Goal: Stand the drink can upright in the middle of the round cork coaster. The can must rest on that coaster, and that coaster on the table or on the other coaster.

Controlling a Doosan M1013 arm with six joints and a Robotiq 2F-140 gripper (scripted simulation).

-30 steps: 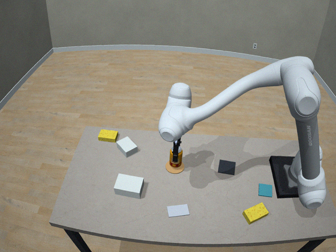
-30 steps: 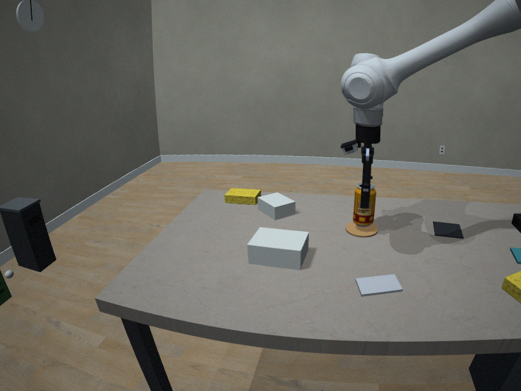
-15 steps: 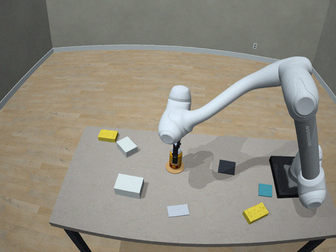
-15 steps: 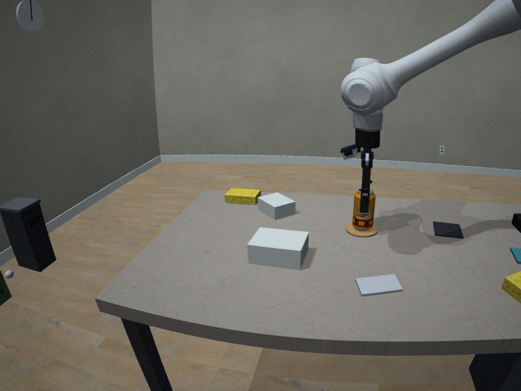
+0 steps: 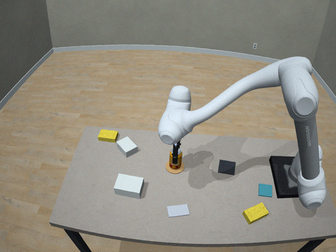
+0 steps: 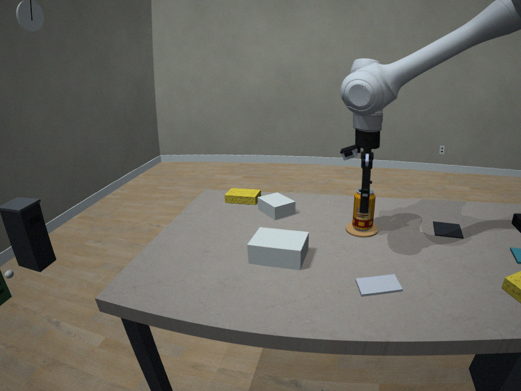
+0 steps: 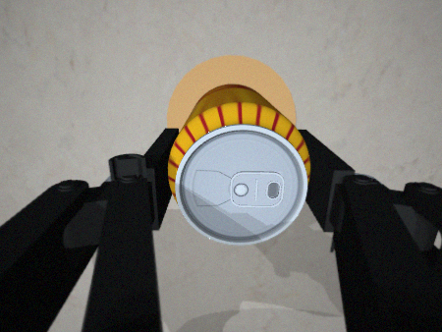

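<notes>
My hand is 3 cm above the drink can. Also, from my hand: pale flat card 3 cm behind, 31 cm to the left, 10 cm below; then dark square coaster 31 cm behind, 1 cm to the right, 10 cm below; then round cork coaster 10 cm below.
</notes>
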